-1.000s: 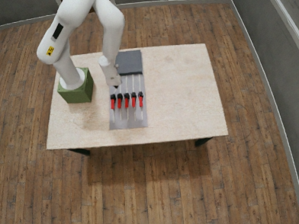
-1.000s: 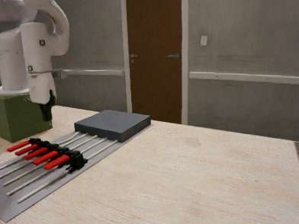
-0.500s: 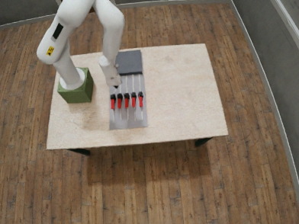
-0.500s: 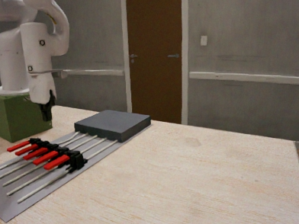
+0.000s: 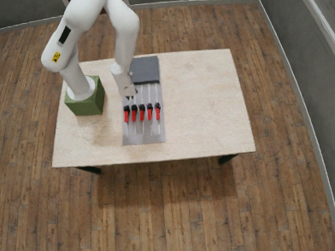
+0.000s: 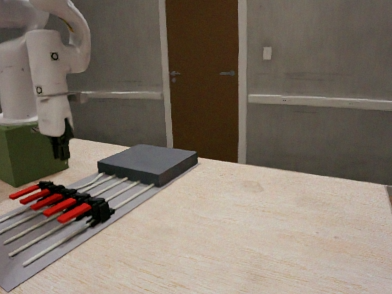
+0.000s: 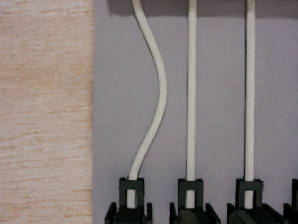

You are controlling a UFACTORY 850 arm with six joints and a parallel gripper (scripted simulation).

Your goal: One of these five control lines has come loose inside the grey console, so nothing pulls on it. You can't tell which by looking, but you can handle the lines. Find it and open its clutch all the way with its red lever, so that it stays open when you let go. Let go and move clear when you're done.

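The grey base plate lies 80 mm ahead of my hand, 180 mm to the right of it and 140 mm below it.
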